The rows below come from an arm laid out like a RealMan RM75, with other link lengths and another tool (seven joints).
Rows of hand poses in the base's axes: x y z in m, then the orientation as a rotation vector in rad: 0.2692 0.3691 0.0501 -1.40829 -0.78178 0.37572; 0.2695 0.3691 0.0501 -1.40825 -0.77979 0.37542; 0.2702 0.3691 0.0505 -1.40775 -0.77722 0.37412; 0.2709 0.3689 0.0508 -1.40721 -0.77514 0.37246; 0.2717 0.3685 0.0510 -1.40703 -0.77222 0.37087; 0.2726 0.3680 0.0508 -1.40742 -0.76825 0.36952; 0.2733 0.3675 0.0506 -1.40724 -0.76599 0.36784; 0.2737 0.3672 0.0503 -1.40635 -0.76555 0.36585; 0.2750 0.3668 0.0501 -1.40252 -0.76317 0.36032; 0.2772 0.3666 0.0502 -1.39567 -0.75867 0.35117; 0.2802 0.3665 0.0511 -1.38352 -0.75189 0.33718; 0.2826 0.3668 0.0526 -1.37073 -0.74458 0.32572; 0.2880 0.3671 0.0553 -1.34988 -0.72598 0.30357; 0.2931 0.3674 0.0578 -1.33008 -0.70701 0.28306; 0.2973 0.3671 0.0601 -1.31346 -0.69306 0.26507
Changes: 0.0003 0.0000 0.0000 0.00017 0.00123 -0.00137; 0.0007 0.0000 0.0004 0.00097 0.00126 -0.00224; 0.0007 -0.0002 0.0003 0.00114 0.00075 -0.00216; 0.0008 -0.0004 0.0002 0.00080 0.00125 -0.00270; 0.0009 -0.0005 -0.0002 0.00021 0.00193 -0.00332; 0.0007 -0.0005 -0.0002 0.00082 0.00075 -0.00237; 0.0004 -0.0003 -0.0003 0.00156 -0.00046 -0.00131; 0.0013 -0.0004 -0.0002 0.00555 -0.00006 -0.00402; 0.0022 -0.0002 0.0001 0.00964 0.00043 -0.00687; 0.0030 -0.0001 0.0009 0.01624 0.00104 -0.01008; 0.0024 0.0003 0.0015 0.01588 0.00287 -0.00866; 0.0054 0.0003 0.0027 0.02724 0.00755 -0.02034; 0.0051 0.0003 0.0025 0.02565 0.00830 -0.01983; 0.0042 -0.0003 0.0023 0.02171 0.00507 -0.01610
